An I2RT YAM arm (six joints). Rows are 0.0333 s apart.
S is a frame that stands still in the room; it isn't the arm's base.
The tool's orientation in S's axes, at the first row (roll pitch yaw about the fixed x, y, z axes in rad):
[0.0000, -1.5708, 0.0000]
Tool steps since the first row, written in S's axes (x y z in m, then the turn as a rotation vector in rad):
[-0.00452, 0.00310, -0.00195, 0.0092, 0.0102, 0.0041]
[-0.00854, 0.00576, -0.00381, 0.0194, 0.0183, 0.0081]
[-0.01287, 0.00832, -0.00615, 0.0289, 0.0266, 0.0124]
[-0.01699, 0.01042, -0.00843, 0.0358, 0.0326, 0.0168]
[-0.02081, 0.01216, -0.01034, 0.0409, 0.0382, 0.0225]
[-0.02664, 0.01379, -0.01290, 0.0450, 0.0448, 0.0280]
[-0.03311, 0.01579, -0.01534, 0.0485, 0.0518, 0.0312]
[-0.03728, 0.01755, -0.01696, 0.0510, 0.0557, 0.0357]
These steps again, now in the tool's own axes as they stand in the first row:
[-0.00195, 0.00310, 0.00452, 0.0041, 0.0102, -0.0092]
[-0.00381, 0.00576, 0.00854, 0.0081, 0.0183, -0.0194]
[-0.00615, 0.00832, 0.01287, 0.0124, 0.0266, -0.0289]
[-0.00843, 0.01042, 0.01699, 0.0168, 0.0326, -0.0358]
[-0.01034, 0.01216, 0.02081, 0.0225, 0.0382, -0.0409]
[-0.01290, 0.01379, 0.02664, 0.0280, 0.0448, -0.0450]
[-0.01534, 0.01579, 0.03311, 0.0312, 0.0518, -0.0485]
[-0.01696, 0.01755, 0.03728, 0.0357, 0.0557, -0.0510]

